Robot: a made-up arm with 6 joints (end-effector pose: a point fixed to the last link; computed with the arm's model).
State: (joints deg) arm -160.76 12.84 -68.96 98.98 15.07 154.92
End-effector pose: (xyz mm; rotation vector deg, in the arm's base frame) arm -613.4 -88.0 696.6 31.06 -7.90 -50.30
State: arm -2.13 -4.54 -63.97 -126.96 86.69 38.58
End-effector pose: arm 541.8 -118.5 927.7 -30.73 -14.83 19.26
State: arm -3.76 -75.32 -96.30 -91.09 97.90 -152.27
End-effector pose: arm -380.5 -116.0 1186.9 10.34 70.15 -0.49
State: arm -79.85 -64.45 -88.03 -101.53 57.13 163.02
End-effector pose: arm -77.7 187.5 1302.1 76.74 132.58 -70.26
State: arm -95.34 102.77 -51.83 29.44 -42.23 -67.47
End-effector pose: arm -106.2 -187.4 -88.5 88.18 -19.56 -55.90
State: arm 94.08 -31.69 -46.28 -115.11 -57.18 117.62
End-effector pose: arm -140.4 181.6 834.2 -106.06 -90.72 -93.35
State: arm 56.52 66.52 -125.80 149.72 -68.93 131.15
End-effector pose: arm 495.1 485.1 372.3 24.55 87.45 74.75
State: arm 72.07 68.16 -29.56 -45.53 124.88 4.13
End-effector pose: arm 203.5 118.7 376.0 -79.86 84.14 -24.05
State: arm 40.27 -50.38 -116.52 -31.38 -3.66 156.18
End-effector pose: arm -279.6 -141.7 1418.0 -98.06 16.02 -7.50
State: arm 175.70 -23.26 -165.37 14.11 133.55 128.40
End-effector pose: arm 93.3 -16.2 1315.1 95.84 90.13 3.62
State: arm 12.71 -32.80 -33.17 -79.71 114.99 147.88
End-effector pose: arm 236.5 -109.0 797.5 -15.85 -120.99 -6.89
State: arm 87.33 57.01 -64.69 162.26 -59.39 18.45
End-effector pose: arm 129.3 327.3 333.5 39.70 -100.54 -25.30
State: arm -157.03 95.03 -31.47 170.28 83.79 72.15
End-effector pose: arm -28.3 14.2 32.0 63.13 -28.89 -39.10
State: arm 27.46 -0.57 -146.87 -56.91 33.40 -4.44
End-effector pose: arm 296.2 170.5 1477.1 13.55 -66.07 90.63
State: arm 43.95 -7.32 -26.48 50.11 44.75 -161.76
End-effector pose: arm 292.0 287.5 559.0 -40.50 -93.74 -138.93
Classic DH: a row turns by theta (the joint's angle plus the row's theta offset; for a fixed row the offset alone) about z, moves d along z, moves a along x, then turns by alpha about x. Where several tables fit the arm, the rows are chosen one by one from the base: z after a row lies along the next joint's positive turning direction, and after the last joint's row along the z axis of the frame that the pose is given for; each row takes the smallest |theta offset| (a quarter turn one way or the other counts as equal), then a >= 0, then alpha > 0; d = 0 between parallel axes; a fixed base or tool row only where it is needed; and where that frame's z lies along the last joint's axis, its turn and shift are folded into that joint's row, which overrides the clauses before.
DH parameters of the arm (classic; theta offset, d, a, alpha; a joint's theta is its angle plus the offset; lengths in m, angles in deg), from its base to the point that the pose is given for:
base (fixed): 45 0 0.041 0
joint 1: -45 0.535 -0.024 -90
joint 2: -78.69 0 0.4487 0
joint 3: 78.69 -0.019 0.056 -90
joint 4: 0 0.363 0.018 90
joint 5: 0 0.013 0.109 -90
joint 6: 0 0.156 -0.001 -90
tool (fixed): 0 0.009 0 0

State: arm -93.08 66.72 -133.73 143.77 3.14 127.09
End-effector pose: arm -119.2 -853.1 402.3 20.43 -1.77 -1.37
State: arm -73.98 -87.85 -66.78 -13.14 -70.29 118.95
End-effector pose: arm -79.2 565.3 1033.8 -48.53 60.80 -148.42
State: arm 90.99 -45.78 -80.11 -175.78 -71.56 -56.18
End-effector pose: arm 39.3 82.2 963.4 137.26 -8.02 -44.77
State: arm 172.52 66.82 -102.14 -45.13 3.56 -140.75
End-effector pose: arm -799.5 54.8 273.1 93.57 23.83 -27.54
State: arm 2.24 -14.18 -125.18 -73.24 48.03 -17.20
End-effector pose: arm 307.6 -0.9 1429.6 -8.96 -36.91 46.55
